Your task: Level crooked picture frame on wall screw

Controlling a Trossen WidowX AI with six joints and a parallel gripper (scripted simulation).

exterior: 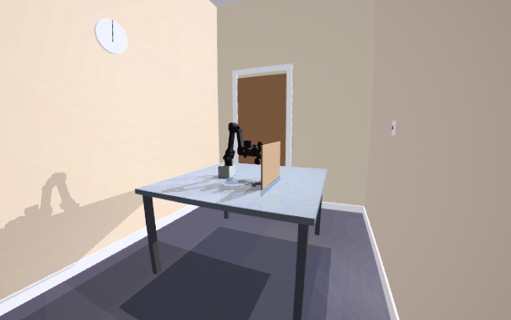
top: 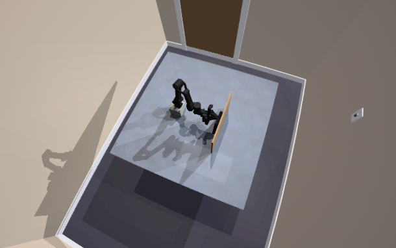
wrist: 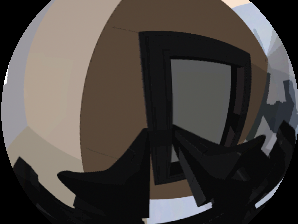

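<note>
My gripper tip is 5 cm above the picture frame, 2 cm to the left of it and 1 cm short of it. Round my gripper tip: tan wall panel 7 cm below, 2 cm ahead.
</note>
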